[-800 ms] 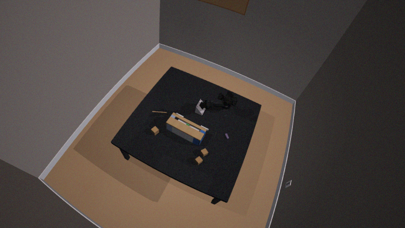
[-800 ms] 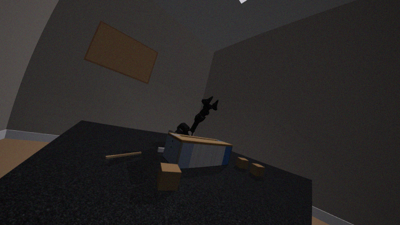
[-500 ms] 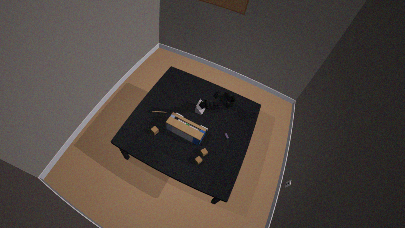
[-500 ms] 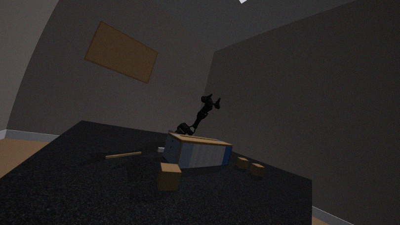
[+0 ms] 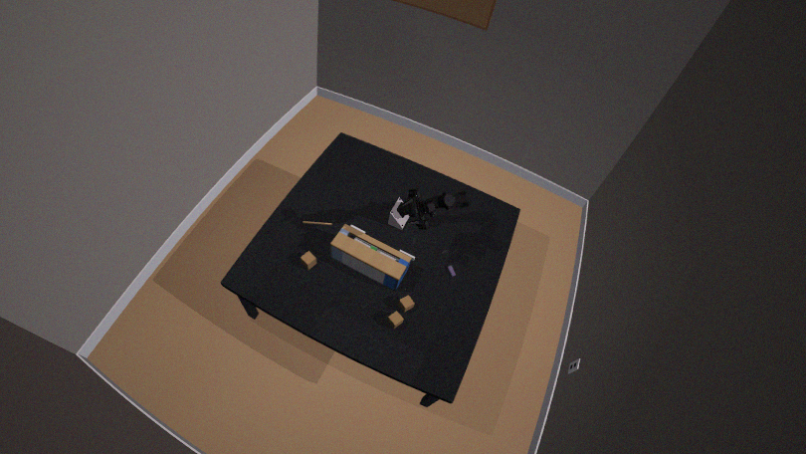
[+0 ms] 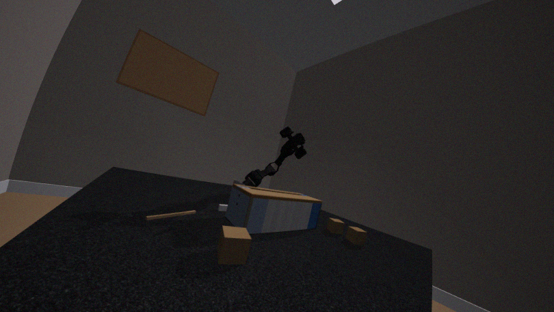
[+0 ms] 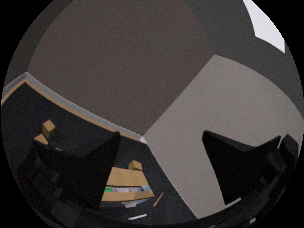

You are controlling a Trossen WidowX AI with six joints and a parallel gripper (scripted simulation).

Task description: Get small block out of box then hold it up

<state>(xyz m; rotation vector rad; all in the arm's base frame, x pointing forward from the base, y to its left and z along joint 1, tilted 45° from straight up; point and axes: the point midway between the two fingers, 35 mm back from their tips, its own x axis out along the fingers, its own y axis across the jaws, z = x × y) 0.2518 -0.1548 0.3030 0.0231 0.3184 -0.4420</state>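
Now: gripper tip 50 mm short of the green block, 100 mm to the left of it and 310 mm above it. The rest, counted from my gripper tip: purple piece 90 mm behind, 300 mm to the left, 390 mm below; box 40 mm ahead, 100 mm to the right, 340 mm below; tan cube 240 mm ahead, 370 mm to the right, 370 mm below.
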